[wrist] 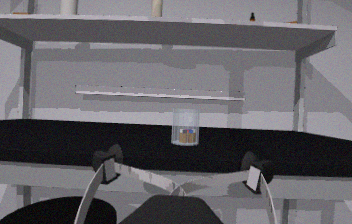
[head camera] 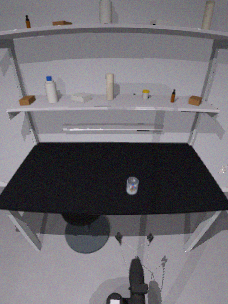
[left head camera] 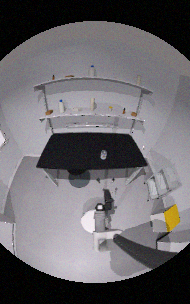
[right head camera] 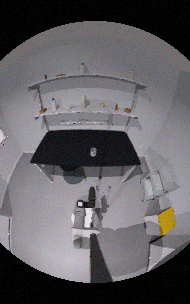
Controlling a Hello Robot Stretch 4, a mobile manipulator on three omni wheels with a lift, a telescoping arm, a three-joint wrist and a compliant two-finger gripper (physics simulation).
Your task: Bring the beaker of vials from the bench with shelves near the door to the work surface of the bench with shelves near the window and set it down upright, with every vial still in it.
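The clear beaker (head camera: 132,185) (left head camera: 103,154) (right head camera: 93,151) (wrist: 185,127) stands upright on the black work surface (head camera: 75,175) (left head camera: 65,155) (right head camera: 55,150) (wrist: 60,145) of the bench with shelves, right of its middle and towards the front. In the wrist view several brown vials with coloured caps stand inside its base. How many vials there are cannot be told. My gripper (head camera: 134,237) (wrist: 181,161) is open and empty, its fingers spread wide. It is in front of the bench's front edge, apart from the beaker, which shows beyond and between the fingertips in the wrist view.
Two shelves above the bench hold bottles, boxes and small jars; the lower shelf (head camera: 125,104) spans its width. A dark round stool (head camera: 87,234) stands under the bench, left of my gripper. A wire rack and a box with a yellow side (left head camera: 172,218) (right head camera: 166,221) are at the right.
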